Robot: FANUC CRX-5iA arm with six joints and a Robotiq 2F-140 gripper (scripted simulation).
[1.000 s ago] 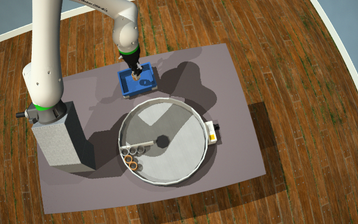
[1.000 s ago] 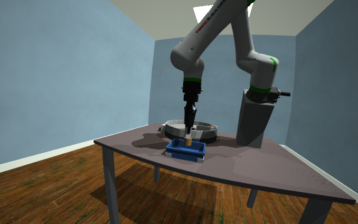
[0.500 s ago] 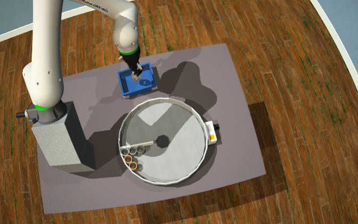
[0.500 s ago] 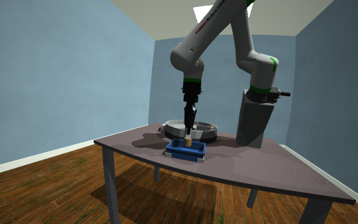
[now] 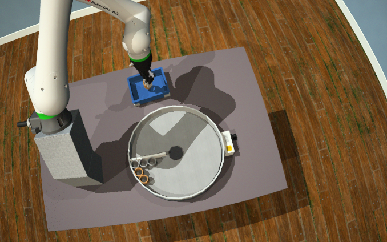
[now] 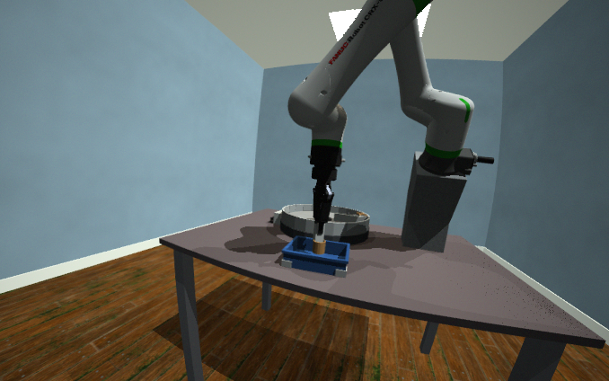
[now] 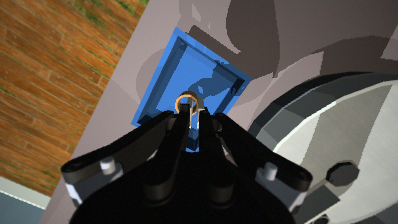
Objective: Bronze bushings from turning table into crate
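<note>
The blue crate is 7 cm below my hand, 1 cm to the left of it and 1 cm behind it. Round my hand: round turning table 35 cm to the right, 9 cm ahead, 4 cm below.
</note>
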